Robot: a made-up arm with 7 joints.
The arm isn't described. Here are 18 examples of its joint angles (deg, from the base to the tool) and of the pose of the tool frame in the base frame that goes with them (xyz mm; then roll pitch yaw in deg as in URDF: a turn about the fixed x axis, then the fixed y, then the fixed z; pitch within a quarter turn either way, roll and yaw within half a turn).
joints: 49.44 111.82 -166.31 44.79 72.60 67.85 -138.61
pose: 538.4 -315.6 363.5 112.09 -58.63 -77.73
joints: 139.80 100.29 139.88 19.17 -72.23 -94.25 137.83
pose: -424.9 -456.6 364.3 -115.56 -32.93 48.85
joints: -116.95 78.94 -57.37 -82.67 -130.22 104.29 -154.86
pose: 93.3 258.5 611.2 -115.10 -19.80 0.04
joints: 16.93 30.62 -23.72 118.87 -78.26 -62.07 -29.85
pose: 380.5 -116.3 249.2 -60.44 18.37 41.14
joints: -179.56 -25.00 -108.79 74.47 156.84 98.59 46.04
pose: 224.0 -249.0 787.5 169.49 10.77 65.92
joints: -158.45 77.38 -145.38 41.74 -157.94 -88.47 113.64
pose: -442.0 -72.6 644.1 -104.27 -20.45 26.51
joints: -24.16 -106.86 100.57 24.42 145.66 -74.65 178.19
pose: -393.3 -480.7 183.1 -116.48 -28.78 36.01
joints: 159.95 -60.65 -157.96 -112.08 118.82 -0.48 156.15
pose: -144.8 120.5 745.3 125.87 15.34 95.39
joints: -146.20 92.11 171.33 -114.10 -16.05 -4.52 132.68
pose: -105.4 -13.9 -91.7 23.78 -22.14 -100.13
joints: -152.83 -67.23 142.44 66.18 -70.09 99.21 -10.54
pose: 486.8 74.6 333.1 -118.67 -36.55 -151.34
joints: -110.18 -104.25 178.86 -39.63 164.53 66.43 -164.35
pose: 153.4 -554.3 539.2 -164.78 1.44 -79.13
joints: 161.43 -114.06 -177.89 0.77 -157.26 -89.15 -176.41
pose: 499.9 96.8 -52.5 23.19 -25.52 -157.46
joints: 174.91 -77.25 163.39 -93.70 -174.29 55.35 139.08
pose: 68.5 -98.0 731.5 131.39 -61.51 61.47
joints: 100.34 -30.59 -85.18 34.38 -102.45 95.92 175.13
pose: 212.8 361.6 753.6 52.11 -39.83 26.13
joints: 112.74 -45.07 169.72 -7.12 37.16 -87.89 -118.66
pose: 63.5 304.9 877.8 137.05 36.80 156.10
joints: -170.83 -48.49 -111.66 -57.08 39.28 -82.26 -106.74
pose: 308.0 319.1 621.6 40.86 27.90 -24.33
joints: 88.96 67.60 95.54 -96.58 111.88 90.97 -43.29
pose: 312.9 -136.6 522.4 -149.94 -33.85 -137.56
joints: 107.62 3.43 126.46 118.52 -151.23 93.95 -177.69
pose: -259.4 222.5 606.2 148.28 21.87 124.63
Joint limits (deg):
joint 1: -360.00..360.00
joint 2: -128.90..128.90
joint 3: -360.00..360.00
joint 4: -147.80..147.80
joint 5: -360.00..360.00
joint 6: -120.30..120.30
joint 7: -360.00..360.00
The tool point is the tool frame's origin. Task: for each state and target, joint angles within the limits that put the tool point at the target. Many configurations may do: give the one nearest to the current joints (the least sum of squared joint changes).
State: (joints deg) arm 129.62 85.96 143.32 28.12 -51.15 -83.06 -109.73
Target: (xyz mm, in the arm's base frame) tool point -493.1 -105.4 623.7
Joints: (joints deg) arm 160.01 83.66 129.76 54.76 -60.50 -98.71 -109.73
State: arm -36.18 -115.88 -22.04 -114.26 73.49 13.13 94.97
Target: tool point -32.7 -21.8 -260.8
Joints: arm -33.79 -124.11 4.90 -82.68 72.06 6.64 94.97
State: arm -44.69 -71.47 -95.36 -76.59 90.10 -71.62 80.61
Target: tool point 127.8 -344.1 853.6
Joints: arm -47.33 -32.83 -133.34 -57.40 98.40 -56.02 80.61
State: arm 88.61 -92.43 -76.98 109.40 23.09 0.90 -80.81
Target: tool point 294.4 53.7 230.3
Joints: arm 72.83 -83.49 -109.99 135.95 21.90 3.64 -80.81
